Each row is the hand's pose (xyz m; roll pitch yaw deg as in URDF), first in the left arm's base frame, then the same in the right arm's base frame.
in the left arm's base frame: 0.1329 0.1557 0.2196 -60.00 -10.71 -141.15
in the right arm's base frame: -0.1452 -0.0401 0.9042 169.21 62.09 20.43
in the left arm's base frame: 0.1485 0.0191 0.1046 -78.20 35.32 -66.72
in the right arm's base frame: -0.0672 -0.1944 0.8568 57.46 10.81 -76.82
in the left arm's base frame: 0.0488 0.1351 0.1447 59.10 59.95 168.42
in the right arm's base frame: -0.0318 -0.0436 0.8884 -58.43 -16.27 -6.63
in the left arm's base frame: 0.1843 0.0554 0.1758 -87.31 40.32 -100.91
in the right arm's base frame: -0.1448 -0.1551 0.8668 77.00 20.25 -50.19
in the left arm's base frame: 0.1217 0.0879 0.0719 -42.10 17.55 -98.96
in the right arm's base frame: -0.0288 -0.1537 0.9150 115.82 41.30 -60.60
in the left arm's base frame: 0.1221 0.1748 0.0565 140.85 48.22 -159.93
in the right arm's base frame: -0.0228 -0.1084 0.9905 -2.34 5.12 -9.93
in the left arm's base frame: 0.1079 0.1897 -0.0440 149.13 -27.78 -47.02
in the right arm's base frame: 0.0577 -0.1442 1.0431 -102.72 28.53 -145.02
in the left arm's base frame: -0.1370 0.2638 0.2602 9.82 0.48 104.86
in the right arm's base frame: 0.0098 0.2052 0.8596 -117.74 -41.12 79.73
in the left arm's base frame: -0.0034 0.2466 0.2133 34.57 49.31 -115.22
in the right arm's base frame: -0.0498 0.0920 0.9226 -147.55 12.97 -38.29
